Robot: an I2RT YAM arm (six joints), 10 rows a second.
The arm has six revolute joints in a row. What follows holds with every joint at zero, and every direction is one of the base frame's. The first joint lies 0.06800 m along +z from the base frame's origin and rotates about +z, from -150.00 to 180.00 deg. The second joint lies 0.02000 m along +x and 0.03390 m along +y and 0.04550 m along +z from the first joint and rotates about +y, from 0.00 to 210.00 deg. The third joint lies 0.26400 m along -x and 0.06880 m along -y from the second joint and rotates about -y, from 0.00 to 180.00 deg. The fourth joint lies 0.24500 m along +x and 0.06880 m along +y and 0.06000 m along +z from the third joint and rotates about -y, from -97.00 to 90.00 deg. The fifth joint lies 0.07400 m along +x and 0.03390 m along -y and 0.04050 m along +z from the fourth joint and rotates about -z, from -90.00 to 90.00 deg. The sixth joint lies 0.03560 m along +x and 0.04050 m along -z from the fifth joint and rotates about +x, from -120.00 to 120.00 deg. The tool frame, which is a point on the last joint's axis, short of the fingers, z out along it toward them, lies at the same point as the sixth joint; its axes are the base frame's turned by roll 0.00, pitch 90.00 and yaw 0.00 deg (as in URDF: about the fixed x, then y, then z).
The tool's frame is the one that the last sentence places.
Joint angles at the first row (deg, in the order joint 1, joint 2, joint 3, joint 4, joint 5, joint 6):
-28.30 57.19 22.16 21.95 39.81 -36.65
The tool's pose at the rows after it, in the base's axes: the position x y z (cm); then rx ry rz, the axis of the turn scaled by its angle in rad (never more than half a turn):
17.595, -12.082, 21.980, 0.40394, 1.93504, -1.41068
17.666, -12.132, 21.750, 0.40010, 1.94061, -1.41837
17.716, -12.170, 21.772, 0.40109, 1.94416, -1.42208
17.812, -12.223, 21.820, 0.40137, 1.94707, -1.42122
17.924, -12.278, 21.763, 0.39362, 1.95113, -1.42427
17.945, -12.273, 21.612, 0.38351, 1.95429, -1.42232
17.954, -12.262, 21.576, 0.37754, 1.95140, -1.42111
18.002, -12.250, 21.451, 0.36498, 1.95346, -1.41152
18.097, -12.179, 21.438, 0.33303, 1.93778, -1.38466
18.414, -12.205, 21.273, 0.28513, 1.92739, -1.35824
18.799, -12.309, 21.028, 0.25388, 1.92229, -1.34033
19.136, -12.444, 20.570, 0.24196, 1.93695, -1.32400
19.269, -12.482, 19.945, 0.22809, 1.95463, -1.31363
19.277, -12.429, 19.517, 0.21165, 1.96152, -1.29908
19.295, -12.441, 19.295, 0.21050, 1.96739, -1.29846
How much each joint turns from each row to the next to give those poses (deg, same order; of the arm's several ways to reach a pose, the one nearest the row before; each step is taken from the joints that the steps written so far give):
0.00 0.79 -0.28 1.78 0.35 -0.84
0.00 0.65 -0.25 0.77 0.22 -0.40
0.00 0.19 0.20 -0.17 0.21 -0.07
0.00 0.28 0.31 -0.22 0.01 0.08
0.00 0.49 0.09 0.35 -0.08 -0.39
-0.01 0.23 -0.25 0.44 -0.36 -0.29
0.01 0.05 -0.17 0.47 -0.25 -0.22
-0.01 0.21 -0.18 0.31 -0.72 -0.10
0.01 0.02 -0.39 1.36 -2.17 -0.35
-0.01 1.06 -0.27 2.13 -2.60 -0.89
0.01 1.60 -0.05 2.01 -1.69 -0.51
0.00 1.76 0.08 0.75 -0.77 0.27
0.00 1.38 -0.50 0.91 -0.57 -0.02
0.00 0.62 -0.62 0.81 -0.94 -0.04
0.00 0.47 -0.21 0.37 0.03 0.01

